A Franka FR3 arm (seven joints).
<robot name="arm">
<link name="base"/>
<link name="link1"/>
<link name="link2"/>
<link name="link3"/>
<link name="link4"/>
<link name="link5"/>
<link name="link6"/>
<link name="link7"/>
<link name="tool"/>
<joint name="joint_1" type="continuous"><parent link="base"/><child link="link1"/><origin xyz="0 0 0.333" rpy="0 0 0"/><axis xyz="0 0 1"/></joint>
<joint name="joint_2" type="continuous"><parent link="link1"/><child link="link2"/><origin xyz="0 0 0" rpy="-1.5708 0 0"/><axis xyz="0 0 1"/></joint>
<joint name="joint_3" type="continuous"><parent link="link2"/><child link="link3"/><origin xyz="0 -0.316 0" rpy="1.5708 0 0"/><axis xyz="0 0 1"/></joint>
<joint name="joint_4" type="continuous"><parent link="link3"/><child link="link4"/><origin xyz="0.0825 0 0" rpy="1.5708 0 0"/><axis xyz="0 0 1"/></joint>
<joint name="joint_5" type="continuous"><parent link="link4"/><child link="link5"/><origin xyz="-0.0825 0.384 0" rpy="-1.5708 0 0"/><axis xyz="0 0 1"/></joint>
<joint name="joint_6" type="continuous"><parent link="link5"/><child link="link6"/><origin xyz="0 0 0" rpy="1.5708 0 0"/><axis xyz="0 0 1"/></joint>
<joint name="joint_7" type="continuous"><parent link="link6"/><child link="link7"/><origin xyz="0.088 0 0" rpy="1.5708 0 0"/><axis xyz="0 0 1"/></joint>
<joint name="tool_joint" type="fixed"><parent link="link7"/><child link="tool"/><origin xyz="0 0 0.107" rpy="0 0 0"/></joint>
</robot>
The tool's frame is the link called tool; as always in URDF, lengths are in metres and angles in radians. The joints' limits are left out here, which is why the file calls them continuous.
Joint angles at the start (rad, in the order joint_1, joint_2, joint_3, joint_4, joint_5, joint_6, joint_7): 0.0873 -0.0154 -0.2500 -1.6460 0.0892 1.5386 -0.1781
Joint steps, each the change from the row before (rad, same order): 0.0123 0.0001 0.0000 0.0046 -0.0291 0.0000 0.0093; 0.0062 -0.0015 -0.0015 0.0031 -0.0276 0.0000 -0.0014; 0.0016 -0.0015 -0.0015 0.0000 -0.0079 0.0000 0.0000; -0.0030 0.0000 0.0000 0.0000 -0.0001 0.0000 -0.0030; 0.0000 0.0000 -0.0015 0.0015 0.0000 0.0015 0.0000; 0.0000 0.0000 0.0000 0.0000 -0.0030 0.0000 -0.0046; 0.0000 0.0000 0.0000 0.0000 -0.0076 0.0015 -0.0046; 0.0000 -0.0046 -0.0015 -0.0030 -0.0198 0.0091 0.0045; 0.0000 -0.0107 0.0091 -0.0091 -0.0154 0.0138 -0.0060; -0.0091 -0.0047 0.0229 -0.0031 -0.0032 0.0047 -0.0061; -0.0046 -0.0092 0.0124 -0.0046 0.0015 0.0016 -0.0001; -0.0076 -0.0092 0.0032 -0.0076 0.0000 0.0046 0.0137; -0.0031 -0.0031 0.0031 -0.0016 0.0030 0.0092 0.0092; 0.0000 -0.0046 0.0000 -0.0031 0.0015 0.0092 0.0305; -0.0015 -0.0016 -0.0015 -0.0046 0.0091 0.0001 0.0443; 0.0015 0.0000 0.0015 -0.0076 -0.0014 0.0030 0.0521
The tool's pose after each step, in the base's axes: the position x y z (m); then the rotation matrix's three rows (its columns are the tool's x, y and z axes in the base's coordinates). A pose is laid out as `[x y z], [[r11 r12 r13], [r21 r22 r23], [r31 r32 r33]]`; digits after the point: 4 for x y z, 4 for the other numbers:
[0.5388 -0.0760 0.5971], [[0.9969 0.0149 -0.0772], [0.0208 -0.9969 0.0762], [-0.0758 -0.0776 -0.9941]]
[0.5384 -0.0765 0.5991], [[0.9968 0.0225 -0.0771], [0.0262 -0.9985 0.0484], [-0.0759 -0.0502 -0.9958]]
[0.5379 -0.0774 0.5999], [[0.9968 0.0230 -0.0768], [0.0262 -0.9988 0.0407], [-0.0758 -0.0426 -0.9962]]
[0.5377 -0.0790 0.5999], [[0.9968 0.0230 -0.0767], [0.0262 -0.9988 0.0409], [-0.0756 -0.0427 -0.9962]]
[0.5378 -0.0798 0.6007], [[0.9971 0.0215 -0.0737], [0.0246 -0.9989 0.0406], [-0.0727 -0.0422 -0.9965]]
[0.5378 -0.0802 0.6007], [[0.9969 0.0263 -0.0741], [0.0291 -0.9989 0.0376], [-0.0730 -0.0396 -0.9965]]
[0.5378 -0.0810 0.6008], [[0.9968 0.0312 -0.0738], [0.0335 -0.9990 0.0299], [-0.0728 -0.0322 -0.9968]]
[0.5370 -0.0842 0.6025], [[0.9975 0.0262 -0.0661], [0.0270 -0.9996 0.0100], [-0.0659 -0.0118 -0.9978]]
[0.5357 -0.0814 0.6050], [[0.9977 0.0422 -0.0531], [0.0420 -0.9991 -0.0056], [-0.0533 0.0034 -0.9986]]
[0.5358 -0.0743 0.6066], [[0.9969 0.0623 -0.0471], [0.0619 -0.9980 -0.0100], [-0.0476 0.0071 -0.9988]]
[0.5339 -0.0700 0.6094], [[0.9967 0.0701 -0.0406], [0.0699 -0.9975 -0.0082], [-0.0411 0.0053 -0.9991]]
[0.5312 -0.0725 0.6111], [[0.9980 0.0522 -0.0345], [0.0520 -0.9986 -0.0070], [-0.0348 0.0052 -0.9994]]
[0.5313 -0.0723 0.6127], [[0.9988 0.0429 -0.0234], [0.0428 -0.9991 -0.0049], [-0.0236 0.0039 -0.9997]]
[0.5309 -0.0723 0.6145], [[0.9998 0.0125 -0.0126], [0.0124 -0.9999 -0.0038], [-0.0127 0.0037 -0.9999]]
[0.5302 -0.0730 0.6131], [[0.9993 -0.0351 -0.0143], [-0.0350 -0.9994 0.0060], [-0.0146 -0.0055 -0.9999]]
[0.5304 -0.0715 0.6098], [[0.9963 -0.0840 -0.0191], [-0.0839 -0.9965 0.0051], [-0.0195 -0.0035 -0.9998]]

